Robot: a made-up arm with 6 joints. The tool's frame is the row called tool. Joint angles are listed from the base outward.
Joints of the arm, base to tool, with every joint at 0 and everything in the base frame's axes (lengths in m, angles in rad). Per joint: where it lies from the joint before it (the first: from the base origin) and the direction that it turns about. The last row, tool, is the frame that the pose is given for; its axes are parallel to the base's.
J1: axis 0 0 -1 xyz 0 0 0.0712
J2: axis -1 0 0 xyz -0.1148 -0.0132 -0.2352
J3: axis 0 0 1 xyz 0.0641 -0.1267 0.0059
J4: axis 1 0 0 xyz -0.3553 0.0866 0.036
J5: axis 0 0 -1 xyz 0.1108 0.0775 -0.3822
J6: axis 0 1 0 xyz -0.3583 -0.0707 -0.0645
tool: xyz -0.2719 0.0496 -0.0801
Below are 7 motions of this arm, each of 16 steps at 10 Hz.
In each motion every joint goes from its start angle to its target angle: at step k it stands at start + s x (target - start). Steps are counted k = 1, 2, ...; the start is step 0. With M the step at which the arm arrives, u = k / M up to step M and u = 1 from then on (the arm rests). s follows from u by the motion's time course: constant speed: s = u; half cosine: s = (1 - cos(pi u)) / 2; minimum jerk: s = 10 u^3 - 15 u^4 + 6 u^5.
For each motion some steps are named. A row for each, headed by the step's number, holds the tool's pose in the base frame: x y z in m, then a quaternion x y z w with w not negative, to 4 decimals.
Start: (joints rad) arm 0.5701 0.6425 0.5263 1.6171 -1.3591 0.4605
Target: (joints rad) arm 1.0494 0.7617 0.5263 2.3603 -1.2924 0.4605
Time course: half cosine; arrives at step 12
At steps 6, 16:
6: -0.4955 0.5162 -0.5602 0.4303 -0.2079 0.3611 0.8008
16: -0.2286 0.7604 -0.4274 0.4764 -0.3697 0.1981 0.7727

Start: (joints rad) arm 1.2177 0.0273 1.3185 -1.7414 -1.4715 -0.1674
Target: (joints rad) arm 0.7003 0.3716 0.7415 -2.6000 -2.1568 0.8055
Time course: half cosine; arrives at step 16
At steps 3, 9, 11, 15, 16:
3: -0.3294 -0.3299 0.5640 -0.5665 0.5153 0.4816 0.4261
9: -0.0461 0.1538 0.5470 0.5978 -0.7662 -0.2346 0.0231
11: 0.0245 0.2729 0.4334 0.5641 -0.7936 -0.1232 0.1918
15: 0.0792 0.3478 0.2697 0.4890 -0.7861 0.0135 0.3779
16: 0.0810 0.3495 0.2621 0.4847 -0.7848 0.0196 0.3857

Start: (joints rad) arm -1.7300 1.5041 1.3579 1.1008 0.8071 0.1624
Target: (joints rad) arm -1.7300 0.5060 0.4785 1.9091 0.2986 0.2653
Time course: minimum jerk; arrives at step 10
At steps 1, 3, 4, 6, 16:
1: -0.0802 -0.9623 0.5058 -0.6579 0.0868 0.4390 0.6057
3: -0.0341 -0.9799 0.4736 -0.5765 0.1994 0.4856 0.6261
4: 0.0075 -0.9919 0.4416 -0.4816 0.3136 0.5261 0.6268
6: 0.0820 -1.0090 0.3568 -0.2081 0.5607 0.5815 0.5515
16: 0.0930 -1.0147 0.2755 0.0691 0.7105 0.5645 0.4144

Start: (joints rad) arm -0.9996 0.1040 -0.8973 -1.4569 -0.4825 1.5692
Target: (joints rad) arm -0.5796 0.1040 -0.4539 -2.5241 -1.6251 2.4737
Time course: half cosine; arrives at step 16
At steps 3, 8, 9, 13, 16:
3: -0.5010 -0.2571 0.0146 -0.6324 0.5807 -0.3794 0.3448
8: -0.3376 -0.1395 0.1179 0.6302 -0.5713 0.5192 0.0827
9: -0.3028 -0.1193 0.1208 0.6043 -0.5489 0.5476 0.1834
13: -0.2153 -0.0912 0.1158 0.4593 -0.4284 0.6071 0.4867
16: -0.2001 -0.0913 0.1171 0.4079 -0.3865 0.6115 0.5570

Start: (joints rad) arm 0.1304 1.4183 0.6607 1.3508 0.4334 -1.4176
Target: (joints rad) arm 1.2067 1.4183 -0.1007 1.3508 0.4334 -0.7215
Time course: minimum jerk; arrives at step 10
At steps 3, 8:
3: -0.8948 0.4046 -0.4534 -0.2225 -0.3511 -0.2106 0.8848
8: -0.0671 0.7494 -0.8651 -0.3032 -0.2736 -0.6461 0.6447

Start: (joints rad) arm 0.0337 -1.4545 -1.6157 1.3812 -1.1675 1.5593
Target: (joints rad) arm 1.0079 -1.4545 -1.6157 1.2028 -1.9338 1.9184
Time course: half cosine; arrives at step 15
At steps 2, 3, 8, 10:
2: 0.1828 0.3240 0.0441 0.7913 0.0672 0.0102 0.6077
3: 0.1933 0.3139 0.0260 0.7803 0.0569 0.0055 0.6227
8: 0.2568 0.1855 -0.1177 0.6700 0.0011 -0.0707 0.7390
10: 0.2610 0.1149 -0.1687 0.6185 -0.0039 -0.1212 0.7764

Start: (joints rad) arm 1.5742 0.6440 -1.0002 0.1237 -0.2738 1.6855
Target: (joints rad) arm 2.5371 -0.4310 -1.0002 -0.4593 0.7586 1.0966
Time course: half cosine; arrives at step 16
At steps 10, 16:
10: 0.6230 -0.2503 -0.3356 -0.5892 0.0595 0.7564 0.2778
16: 0.4820 -0.5383 -0.2365 -0.5688 0.1409 0.6387 0.4987

